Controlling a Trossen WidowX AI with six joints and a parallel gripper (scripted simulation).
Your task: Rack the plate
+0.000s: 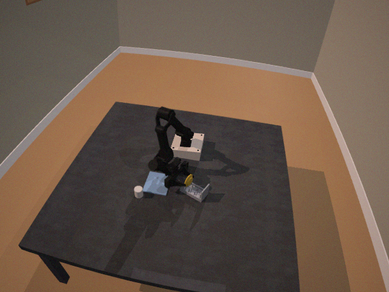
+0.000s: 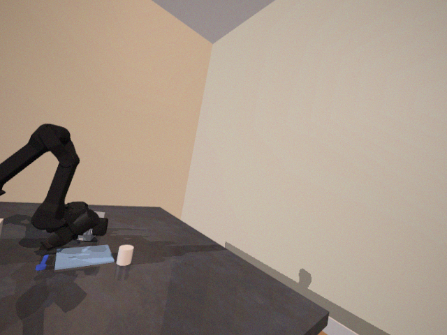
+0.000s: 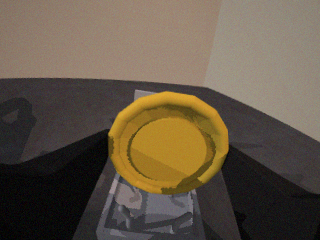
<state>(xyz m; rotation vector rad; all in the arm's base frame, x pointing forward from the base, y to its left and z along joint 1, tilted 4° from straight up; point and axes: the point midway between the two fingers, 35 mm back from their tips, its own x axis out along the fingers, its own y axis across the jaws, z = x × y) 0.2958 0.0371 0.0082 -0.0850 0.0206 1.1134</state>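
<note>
My gripper tip is 1 cm to the left of the yellow plate. From my gripper tip the other things lie so: blue object 20 cm to the right, 12 cm behind, 7 cm below; light blue mat 18 cm to the right, 7 cm below, 1 cm behind; grey dish rack 5 cm below, 3 cm to the left, 1 cm ahead.
</note>
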